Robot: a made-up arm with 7 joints.
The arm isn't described. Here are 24 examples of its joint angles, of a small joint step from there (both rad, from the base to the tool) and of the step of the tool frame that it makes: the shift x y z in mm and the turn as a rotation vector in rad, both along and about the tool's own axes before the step.
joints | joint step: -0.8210 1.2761 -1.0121 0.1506 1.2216 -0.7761 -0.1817 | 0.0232 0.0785 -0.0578 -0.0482 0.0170 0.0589 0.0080
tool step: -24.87 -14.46 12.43 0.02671 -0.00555 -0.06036
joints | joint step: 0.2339 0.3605 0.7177 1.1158 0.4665 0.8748 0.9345 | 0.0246 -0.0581 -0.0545 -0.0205 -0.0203 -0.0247 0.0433
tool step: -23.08 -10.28 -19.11 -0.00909 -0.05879 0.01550
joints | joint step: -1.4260 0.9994 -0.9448 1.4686 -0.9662 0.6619 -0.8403 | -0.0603 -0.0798 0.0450 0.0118 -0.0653 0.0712 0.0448
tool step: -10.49 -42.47 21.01 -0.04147 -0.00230 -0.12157
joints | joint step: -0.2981 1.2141 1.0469 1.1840 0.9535 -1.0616 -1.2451 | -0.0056 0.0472 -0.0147 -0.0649 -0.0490 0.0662 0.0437
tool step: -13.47 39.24 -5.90 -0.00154 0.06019 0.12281
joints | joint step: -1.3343 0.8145 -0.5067 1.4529 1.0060 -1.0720 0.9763 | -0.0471 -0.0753 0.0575 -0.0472 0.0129 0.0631 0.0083
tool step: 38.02 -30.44 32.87 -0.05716 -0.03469 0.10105
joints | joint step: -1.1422 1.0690 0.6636 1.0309 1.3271 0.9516 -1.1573 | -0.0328 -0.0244 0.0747 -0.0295 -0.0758 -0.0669 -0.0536
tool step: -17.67 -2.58 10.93 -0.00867 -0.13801 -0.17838
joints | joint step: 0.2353 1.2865 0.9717 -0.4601 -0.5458 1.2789 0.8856 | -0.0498 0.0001 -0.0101 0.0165 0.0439 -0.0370 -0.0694
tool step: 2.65 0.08 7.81 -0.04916 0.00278 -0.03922
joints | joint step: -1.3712 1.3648 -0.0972 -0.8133 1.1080 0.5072 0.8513 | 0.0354 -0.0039 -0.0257 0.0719 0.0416 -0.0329 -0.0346
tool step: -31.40 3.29 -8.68 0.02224 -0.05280 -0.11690
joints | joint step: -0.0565 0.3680 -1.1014 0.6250 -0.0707 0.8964 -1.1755 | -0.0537 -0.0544 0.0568 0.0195 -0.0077 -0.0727 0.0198
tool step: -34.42 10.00 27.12 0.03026 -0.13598 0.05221
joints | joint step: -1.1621 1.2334 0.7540 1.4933 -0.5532 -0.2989 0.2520 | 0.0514 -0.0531 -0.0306 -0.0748 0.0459 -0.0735 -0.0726
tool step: -11.06 -6.81 -16.97 0.07430 -0.12200 -0.11962
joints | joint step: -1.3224 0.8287 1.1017 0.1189 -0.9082 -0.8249 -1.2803 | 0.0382 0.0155 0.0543 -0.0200 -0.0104 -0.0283 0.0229
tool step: -0.66 14.86 17.77 0.05921 -0.03149 0.03165
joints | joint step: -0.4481 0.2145 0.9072 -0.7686 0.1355 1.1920 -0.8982 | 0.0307 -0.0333 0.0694 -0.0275 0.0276 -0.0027 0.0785
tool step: -4.79 19.58 -12.49 -0.06895 0.01997 0.15705
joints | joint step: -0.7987 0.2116 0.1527 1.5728 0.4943 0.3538 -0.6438 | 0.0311 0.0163 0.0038 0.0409 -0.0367 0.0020 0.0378
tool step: 14.85 -1.60 -23.51 -0.04990 0.06447 -0.00654
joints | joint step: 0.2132 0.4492 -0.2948 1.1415 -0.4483 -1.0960 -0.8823 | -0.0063 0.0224 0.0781 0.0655 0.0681 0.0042 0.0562
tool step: -11.21 19.90 -11.05 0.01595 0.06969 0.09365
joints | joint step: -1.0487 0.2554 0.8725 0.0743 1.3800 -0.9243 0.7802 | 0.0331 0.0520 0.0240 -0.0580 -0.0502 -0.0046 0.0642
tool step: 31.27 20.93 -11.87 -0.00636 -0.06064 0.11210
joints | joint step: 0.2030 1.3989 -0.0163 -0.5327 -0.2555 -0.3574 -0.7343 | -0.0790 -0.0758 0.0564 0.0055 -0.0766 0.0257 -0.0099
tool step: 0.97 31.26 8.18 -0.05520 -0.04919 0.13200
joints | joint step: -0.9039 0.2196 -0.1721 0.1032 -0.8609 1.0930 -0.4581 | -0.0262 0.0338 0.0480 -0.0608 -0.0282 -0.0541 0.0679
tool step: -33.68 -0.52 17.38 0.01043 -0.14263 0.06806
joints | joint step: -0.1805 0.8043 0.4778 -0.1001 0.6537 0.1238 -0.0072 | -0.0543 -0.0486 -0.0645 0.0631 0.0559 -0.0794 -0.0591
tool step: -21.24 -32.01 10.97 0.00248 -0.06463 -0.11468
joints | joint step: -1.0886 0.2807 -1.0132 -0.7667 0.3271 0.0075 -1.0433 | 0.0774 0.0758 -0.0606 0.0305 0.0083 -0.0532 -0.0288
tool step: -8.12 -36.11 -4.33 -0.05220 0.01587 -0.11846
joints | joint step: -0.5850 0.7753 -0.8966 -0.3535 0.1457 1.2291 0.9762 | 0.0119 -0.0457 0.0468 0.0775 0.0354 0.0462 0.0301
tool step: 8.48 -14.45 -5.40 0.07563 0.05359 0.07998
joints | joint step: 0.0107 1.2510 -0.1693 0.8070 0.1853 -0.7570 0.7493 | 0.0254 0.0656 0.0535 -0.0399 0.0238 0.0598 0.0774
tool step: 31.76 20.97 0.90 0.04723 -0.05219 0.11997
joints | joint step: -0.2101 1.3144 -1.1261 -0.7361 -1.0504 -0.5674 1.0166 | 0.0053 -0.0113 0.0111 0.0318 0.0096 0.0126 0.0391
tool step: 8.85 1.28 -2.09 0.00020 -0.01671 0.05876
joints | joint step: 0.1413 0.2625 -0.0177 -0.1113 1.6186 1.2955 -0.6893 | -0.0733 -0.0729 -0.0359 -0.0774 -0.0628 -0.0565 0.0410
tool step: -46.93 29.12 35.75 -0.14215 -0.12743 -0.08789
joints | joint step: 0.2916 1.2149 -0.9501 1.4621 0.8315 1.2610 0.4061 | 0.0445 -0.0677 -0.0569 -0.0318 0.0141 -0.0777 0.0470
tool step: -30.49 31.09 17.23 -0.15460 -0.13511 0.10323
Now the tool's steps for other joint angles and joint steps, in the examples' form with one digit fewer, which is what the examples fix.
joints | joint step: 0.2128 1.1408 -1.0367 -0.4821 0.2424 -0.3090 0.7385 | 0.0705 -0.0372 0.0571 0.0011 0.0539 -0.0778 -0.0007
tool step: -8.6 -3.7 8.7 -0.0687 -0.0417 0.0092
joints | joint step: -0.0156 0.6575 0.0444 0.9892 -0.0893 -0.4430 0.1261 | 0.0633 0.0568 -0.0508 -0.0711 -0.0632 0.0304 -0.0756
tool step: -2.4 18.7 -5.3 0.0585 -0.0030 -0.0732
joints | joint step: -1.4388 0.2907 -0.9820 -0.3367 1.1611 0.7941 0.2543 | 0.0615 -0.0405 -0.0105 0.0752 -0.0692 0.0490 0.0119
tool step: -33.6 -10.9 -7.0 0.0585 0.1002 -0.1263
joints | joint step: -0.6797 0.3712 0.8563 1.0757 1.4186 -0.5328 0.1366 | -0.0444 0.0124 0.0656 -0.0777 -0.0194 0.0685 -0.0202
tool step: 39.7 31.2 10.5 -0.0276 0.0707 0.1213
